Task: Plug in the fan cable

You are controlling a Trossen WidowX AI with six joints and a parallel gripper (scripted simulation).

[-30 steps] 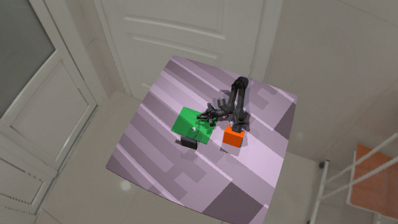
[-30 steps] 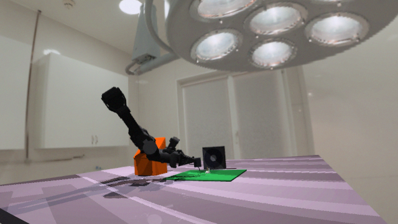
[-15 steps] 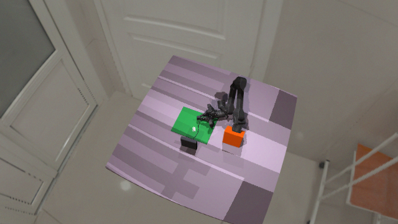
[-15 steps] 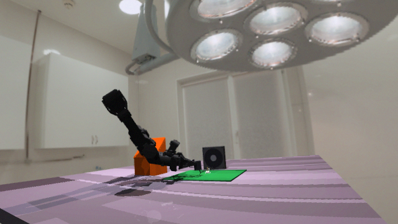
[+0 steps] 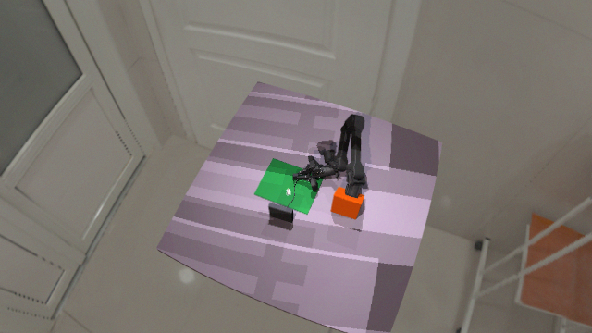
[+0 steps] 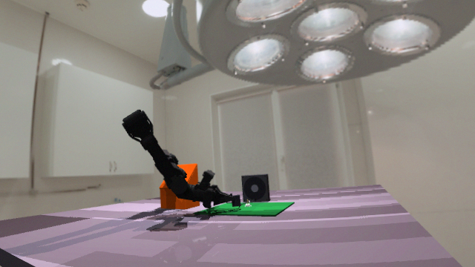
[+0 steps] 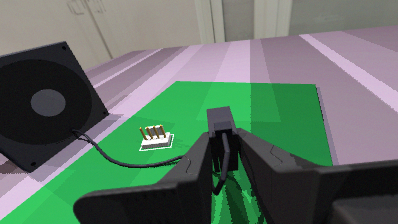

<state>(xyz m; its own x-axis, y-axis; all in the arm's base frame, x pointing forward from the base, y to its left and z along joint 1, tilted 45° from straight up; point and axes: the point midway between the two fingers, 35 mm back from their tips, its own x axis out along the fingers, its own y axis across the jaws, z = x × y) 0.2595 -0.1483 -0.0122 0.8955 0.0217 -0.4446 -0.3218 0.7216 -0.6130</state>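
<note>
The green board lies 6 cm below my gripper tip, 4 cm to the left of it and 3 cm ahead of it. The rest, counted from my gripper tip: black fan: 22 cm to the left, 2 cm ahead, 1 cm above; fan plug: 1 cm below; white four-pin header: 8 cm to the left, 5 cm below, 2 cm ahead.
</note>
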